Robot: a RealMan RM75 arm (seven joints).
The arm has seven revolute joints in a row. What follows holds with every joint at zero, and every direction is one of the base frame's. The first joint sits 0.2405 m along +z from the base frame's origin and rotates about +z. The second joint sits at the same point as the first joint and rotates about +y. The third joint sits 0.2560 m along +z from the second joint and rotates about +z. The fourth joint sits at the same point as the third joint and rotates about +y. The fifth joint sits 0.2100 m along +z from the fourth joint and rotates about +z. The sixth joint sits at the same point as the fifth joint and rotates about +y. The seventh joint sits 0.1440 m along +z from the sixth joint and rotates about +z. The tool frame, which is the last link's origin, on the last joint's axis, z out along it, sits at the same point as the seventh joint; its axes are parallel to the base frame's.
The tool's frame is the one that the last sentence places.
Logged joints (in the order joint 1, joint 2, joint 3, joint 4, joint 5, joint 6, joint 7), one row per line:
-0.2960 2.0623 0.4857 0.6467 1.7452 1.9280 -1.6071
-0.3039 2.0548 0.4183 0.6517 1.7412 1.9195 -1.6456
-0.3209 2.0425 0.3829 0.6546 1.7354 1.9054 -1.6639
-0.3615 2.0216 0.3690 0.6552 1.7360 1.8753 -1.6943
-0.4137 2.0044 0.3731 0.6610 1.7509 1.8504 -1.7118
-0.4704 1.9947 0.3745 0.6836 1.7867 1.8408 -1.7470
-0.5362 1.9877 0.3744 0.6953 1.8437 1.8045 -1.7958
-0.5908 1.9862 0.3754 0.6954 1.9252 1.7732 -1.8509
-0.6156 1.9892 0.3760 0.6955 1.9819 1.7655 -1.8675
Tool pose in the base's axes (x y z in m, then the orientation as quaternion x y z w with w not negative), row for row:
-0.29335 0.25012 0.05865 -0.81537 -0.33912 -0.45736 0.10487
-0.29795 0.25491 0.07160 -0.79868 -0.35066 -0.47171 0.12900
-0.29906 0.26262 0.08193 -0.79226 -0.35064 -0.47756 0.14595
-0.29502 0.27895 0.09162 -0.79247 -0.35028 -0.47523 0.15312
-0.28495 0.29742 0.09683 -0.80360 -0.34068 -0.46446 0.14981
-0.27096 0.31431 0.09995 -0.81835 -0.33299 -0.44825 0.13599
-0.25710 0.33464 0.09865 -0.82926 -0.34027 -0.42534 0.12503
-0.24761 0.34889 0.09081 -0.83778 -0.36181 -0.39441 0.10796
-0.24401 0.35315 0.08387 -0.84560 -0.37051 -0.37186 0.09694
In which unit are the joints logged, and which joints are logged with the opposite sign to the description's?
The joints are logged in radians. Opposite sign: joint 2.
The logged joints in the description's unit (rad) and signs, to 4 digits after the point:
-0.2960 -2.0623 0.4857 0.6467 1.7452 1.9280 -1.6071
-0.3039 -2.0548 0.4183 0.6517 1.7412 1.9195 -1.6456
-0.3209 -2.0425 0.3829 0.6546 1.7354 1.9054 -1.6639
-0.3615 -2.0216 0.3690 0.6552 1.7360 1.8753 -1.6943
-0.4137 -2.0044 0.3731 0.6610 1.7509 1.8504 -1.7118
-0.4704 -1.9947 0.3745 0.6836 1.7867 1.8408 -1.7470
-0.5362 -1.9877 0.3744 0.6953 1.8437 1.8045 -1.7958
-0.5908 -1.9862 0.3754 0.6954 1.9252 1.7732 -1.8509
-0.6156 -1.9892 0.3760 0.6955 1.9819 1.7655 -1.8675

